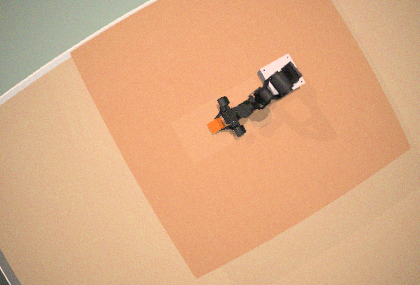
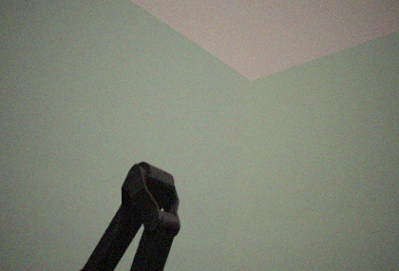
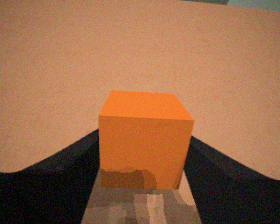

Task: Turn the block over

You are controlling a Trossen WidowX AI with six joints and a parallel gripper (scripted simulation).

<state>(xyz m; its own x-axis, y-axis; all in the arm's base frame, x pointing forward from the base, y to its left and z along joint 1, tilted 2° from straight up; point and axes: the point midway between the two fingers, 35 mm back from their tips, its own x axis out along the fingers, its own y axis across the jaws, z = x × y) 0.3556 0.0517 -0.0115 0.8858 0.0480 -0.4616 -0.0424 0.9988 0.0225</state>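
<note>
Right now my gripper tip is 2 cm above the orange block.
</note>
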